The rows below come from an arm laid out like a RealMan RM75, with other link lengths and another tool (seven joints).
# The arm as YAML. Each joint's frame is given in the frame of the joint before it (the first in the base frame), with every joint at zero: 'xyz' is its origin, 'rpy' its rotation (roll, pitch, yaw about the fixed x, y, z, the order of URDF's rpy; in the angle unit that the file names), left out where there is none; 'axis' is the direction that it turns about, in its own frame. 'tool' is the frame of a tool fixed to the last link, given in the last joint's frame.
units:
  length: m
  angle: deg
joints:
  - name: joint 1
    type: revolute
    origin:
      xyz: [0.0, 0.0, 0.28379]
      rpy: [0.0, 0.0, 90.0]
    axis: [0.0, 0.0, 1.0]
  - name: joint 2
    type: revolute
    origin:
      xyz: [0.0, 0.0, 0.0]
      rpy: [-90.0, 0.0, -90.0]
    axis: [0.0, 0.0, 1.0]
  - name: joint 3
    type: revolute
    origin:
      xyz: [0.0, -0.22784, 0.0]
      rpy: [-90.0, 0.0, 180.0]
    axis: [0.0, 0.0, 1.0]
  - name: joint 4
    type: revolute
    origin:
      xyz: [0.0, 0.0, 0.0]
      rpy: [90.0, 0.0, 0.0]
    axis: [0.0, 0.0, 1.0]
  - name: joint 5
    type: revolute
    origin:
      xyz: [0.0, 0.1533, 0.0]
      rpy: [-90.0, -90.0, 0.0]
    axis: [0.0, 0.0, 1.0]
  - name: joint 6
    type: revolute
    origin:
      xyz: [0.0, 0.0, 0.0]
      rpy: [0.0, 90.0, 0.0]
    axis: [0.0, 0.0, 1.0]
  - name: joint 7
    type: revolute
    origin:
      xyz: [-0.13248, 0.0, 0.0]
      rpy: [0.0, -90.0, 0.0]
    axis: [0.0, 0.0, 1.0]
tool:
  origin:
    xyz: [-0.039, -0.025, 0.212]
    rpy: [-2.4, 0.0, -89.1]
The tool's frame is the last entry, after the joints.
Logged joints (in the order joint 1, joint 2, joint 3, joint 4, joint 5, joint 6, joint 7), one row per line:
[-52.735, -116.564, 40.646, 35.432, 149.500, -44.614, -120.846]
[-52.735, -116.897, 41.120, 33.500, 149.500, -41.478, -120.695]
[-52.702, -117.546, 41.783, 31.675, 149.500, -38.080, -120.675]
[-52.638, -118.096, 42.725, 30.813, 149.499, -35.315, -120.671]
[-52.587, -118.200, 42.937, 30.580, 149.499, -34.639, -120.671]
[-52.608, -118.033, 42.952, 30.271, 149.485, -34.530, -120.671]
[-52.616, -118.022, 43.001, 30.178, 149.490, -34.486, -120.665]
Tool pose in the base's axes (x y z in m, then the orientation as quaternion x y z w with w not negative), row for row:
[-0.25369, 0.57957, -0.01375, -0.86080, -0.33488, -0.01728, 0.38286]
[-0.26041, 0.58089, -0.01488, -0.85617, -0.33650, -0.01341, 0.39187]
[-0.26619, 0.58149, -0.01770, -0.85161, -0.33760, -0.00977, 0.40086]
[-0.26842, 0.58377, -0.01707, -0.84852, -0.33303, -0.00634, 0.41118]
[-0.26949, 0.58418, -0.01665, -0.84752, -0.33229, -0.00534, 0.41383]
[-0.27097, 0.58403, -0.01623, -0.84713, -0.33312, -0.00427, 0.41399]
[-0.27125, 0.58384, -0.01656, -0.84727, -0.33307, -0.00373, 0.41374]
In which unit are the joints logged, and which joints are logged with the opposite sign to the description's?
The joints are logged in degrees. Opposite sign: joint 6.
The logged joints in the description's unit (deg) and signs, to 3 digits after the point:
[-52.735, -116.564, 40.646, 35.432, 149.500, 44.614, -120.846]
[-52.735, -116.897, 41.120, 33.500, 149.500, 41.478, -120.695]
[-52.702, -117.546, 41.783, 31.675, 149.500, 38.080, -120.675]
[-52.638, -118.096, 42.725, 30.813, 149.499, 35.315, -120.671]
[-52.587, -118.200, 42.937, 30.580, 149.499, 34.639, -120.671]
[-52.608, -118.033, 42.952, 30.271, 149.485, 34.530, -120.671]
[-52.616, -118.022, 43.001, 30.178, 149.490, 34.486, -120.665]

